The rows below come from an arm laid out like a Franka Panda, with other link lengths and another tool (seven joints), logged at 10 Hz.
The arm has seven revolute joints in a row. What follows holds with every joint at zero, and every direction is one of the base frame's.
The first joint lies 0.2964 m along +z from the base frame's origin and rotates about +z.
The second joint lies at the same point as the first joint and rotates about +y.
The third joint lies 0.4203 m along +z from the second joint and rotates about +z.
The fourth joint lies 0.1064 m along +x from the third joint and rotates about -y.
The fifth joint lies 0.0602 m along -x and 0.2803 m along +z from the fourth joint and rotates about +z.
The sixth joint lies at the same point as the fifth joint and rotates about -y.
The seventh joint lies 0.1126 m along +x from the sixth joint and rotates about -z.
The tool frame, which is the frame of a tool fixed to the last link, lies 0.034 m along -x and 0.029 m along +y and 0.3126 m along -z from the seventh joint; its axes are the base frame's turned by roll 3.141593, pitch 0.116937 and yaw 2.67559 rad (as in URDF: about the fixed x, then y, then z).
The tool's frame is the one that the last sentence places.
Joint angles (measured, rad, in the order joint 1, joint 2, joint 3, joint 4, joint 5, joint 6, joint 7), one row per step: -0.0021, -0.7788, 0.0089, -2.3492, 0.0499, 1.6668, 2.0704; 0.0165, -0.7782, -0.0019, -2.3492, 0.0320, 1.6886, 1.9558; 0.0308, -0.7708, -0.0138, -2.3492, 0.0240, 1.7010, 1.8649; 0.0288, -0.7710, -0.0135, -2.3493, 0.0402, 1.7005, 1.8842; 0.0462, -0.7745, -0.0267, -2.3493, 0.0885, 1.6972, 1.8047; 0.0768, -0.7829, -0.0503, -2.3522, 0.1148, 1.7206, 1.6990
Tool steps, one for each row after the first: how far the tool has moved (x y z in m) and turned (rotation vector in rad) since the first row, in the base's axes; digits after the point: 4 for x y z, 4 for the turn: 0.0041, 0.0009, 0.0036, -0.0223, -0.0258, 0.1239; 0.0065, 0.0024, 0.0039, -0.0320, -0.0344, 0.2196; 0.0068, 0.0059, 0.0044, -0.0140, -0.0345, 0.1983; 0.0026, 0.0234, 0.0073, 0.0349, -0.0450, 0.2839; 0.0035, 0.0349, 0.0150, 0.0617, -0.0878, 0.3986
